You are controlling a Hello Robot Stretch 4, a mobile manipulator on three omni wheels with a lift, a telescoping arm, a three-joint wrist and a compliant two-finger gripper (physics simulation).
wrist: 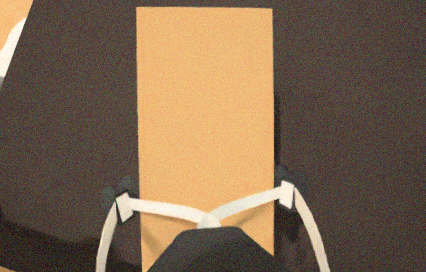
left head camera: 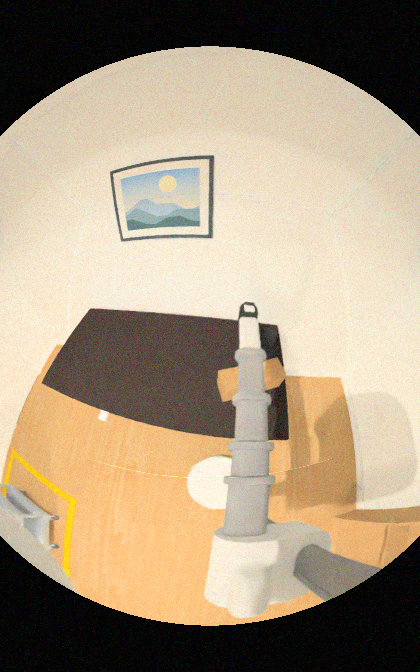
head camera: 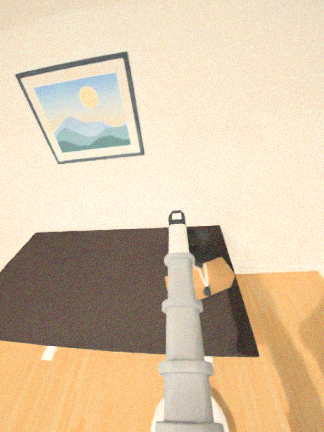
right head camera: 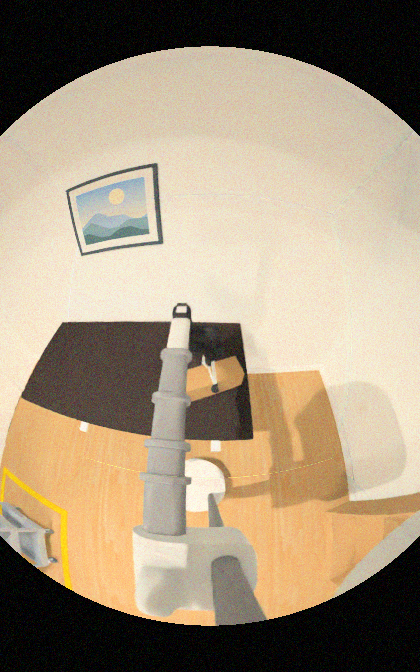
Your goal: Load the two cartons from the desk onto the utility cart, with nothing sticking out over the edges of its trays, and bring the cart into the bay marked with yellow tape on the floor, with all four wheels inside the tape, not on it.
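Frame: origin at the robot's base, x ahead, y left, z up, level; centimetres.
Where they show: gripper, between the fingertips: (wrist: pixel 205 185) (head camera: pixel 198 280).
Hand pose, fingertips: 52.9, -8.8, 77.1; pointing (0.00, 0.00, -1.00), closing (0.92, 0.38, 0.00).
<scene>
After its pixels a point has its place, as x, y, z.
One tan carton (head camera: pixel 220 274) @[53.3, -18.8, 81.0] (left head camera: pixel 274 372) (right head camera: pixel 230 372) (wrist: pixel 205 100) @[50.3, -1.4, 81.0] lies flat on the dark desk (head camera: pixel 100 290) @[52.9, 44.5, 69.3] (left head camera: pixel 150 360) (right head camera: pixel 110 370) (wrist: pixel 350 100) @[68.4, 6.4, 69.2], near its right end. My gripper (right head camera: pixel 209 372) (wrist: pixel 205 185) @[52.9, -8.8, 77.1] is open, one fingertip beside each long side of the carton in the wrist view; whether they touch it I cannot tell. The arm hides part of the carton. A second carton does not show. A grey wheeled frame, apparently the cart (left head camera: pixel 40 525) (right head camera: pixel 35 545), is partly visible at lower left, two wheels inside the yellow tape (left head camera: pixel 70 530) (right head camera: pixel 64 545). Its trays are cut off.
A white round shape (left head camera: pixel 207 482) (right head camera: pixel 205 485) is in front of the desk, under my arm. A wall with a framed picture (head camera: pixel 90 115) @[104.6, 40.3, 146.5] (left head camera: pixel 162 200) (right head camera: pixel 115 210) is behind the desk. Wooden floor (head camera: pixel 90 390) @[16.7, 67.0, -2.8] (left head camera: pixel 150 500) (right head camera: pixel 110 500) lies before the desk and to its right.
</scene>
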